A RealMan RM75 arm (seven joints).
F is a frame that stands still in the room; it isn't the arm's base.
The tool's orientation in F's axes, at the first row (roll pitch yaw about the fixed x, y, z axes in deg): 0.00, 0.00, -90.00
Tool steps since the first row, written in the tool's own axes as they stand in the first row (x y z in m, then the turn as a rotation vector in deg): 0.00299, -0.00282, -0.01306, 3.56, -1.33, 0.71; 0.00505, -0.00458, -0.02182, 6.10, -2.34, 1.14; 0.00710, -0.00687, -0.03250, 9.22, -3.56, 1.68; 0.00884, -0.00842, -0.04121, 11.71, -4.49, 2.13; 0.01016, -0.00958, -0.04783, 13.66, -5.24, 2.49
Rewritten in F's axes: -0.00282, -0.00299, -0.01306, -1.33, -3.56, 0.71; -0.00458, -0.00505, -0.02182, -2.34, -6.10, 1.14; -0.00687, -0.00710, -0.03250, -3.56, -9.22, 1.68; -0.00842, -0.00884, -0.04121, -4.49, -11.71, 2.13; -0.00958, -0.01016, -0.04783, -5.24, -13.66, 2.49
